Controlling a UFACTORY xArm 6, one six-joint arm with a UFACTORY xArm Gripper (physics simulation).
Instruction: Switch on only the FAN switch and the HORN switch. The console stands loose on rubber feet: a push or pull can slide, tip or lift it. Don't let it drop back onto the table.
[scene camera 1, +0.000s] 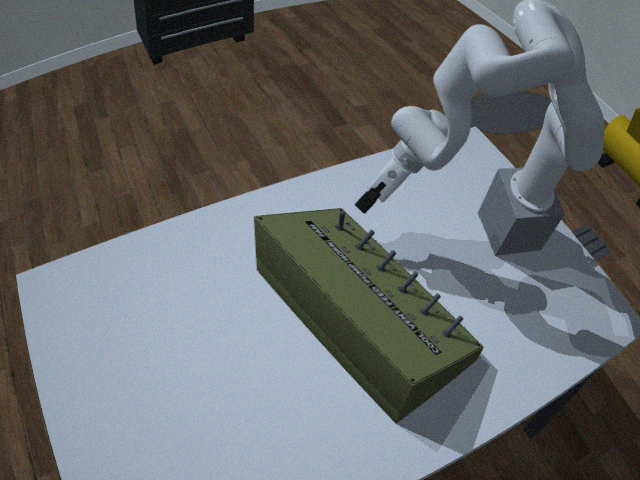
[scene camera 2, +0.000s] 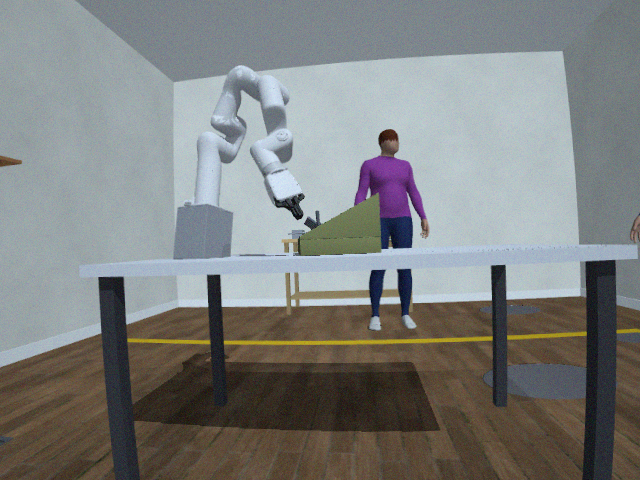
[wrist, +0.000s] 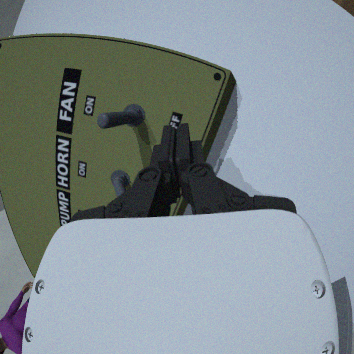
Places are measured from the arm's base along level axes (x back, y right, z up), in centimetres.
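Pixels of known places: gripper, between the fingertips: (scene camera 1: 360, 208) (scene camera 2: 300, 217) (wrist: 178, 142); arm's base, origin of its link: (scene camera 1: 532, 191) (scene camera 2: 205, 209).
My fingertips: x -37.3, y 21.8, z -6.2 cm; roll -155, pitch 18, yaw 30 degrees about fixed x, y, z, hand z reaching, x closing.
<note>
Ahead of a thing's pixels: the offset from my fingertips to its middle.
The olive sloped console @[dx -12.1, dy -18.9, dz -5.7 cm] (scene camera 1: 361, 310) (scene camera 2: 351, 227) (wrist: 30, 100) sits flat on the table. The FAN lever @[dx -5.6, dy -0.5, dz -0.2 cm] (scene camera 1: 341, 219) (wrist: 117, 118) stands at the far end of the row; in the wrist view it leans toward its ON mark. The HORN lever @[dx -3.8, dy -7.6, dz -0.8 cm] (scene camera 1: 366, 239) (wrist: 120, 181) leans the same way as the other levers, away from the labels; its tip is hidden in the wrist view. My gripper (scene camera 1: 363, 207) (scene camera 2: 298, 216) (wrist: 178, 142) is shut and empty. It hangs above the console's low edge on the OFF side of the FAN lever, apart from it, and covers part of the OFF mark.
The PUMP lever @[dx -3.3, dy -14.7, dz -0.8 cm] (scene camera 1: 386, 260), FEED lever @[dx -2.9, dy -21.9, dz -0.8 cm] (scene camera 1: 408, 282), VENT lever @[dx -2.4, dy -29.1, dz -0.8 cm] (scene camera 1: 430, 304) and COOL lever @[dx -1.9, dy -36.3, dz -0.8 cm] (scene camera 1: 453, 326) continue the row. The arm's grey base block (scene camera 1: 527, 232) (scene camera 2: 203, 232) stands on the white table (scene camera 1: 155, 335) (scene camera 2: 465, 256). A person (scene camera 2: 388, 186) stands behind the table.
</note>
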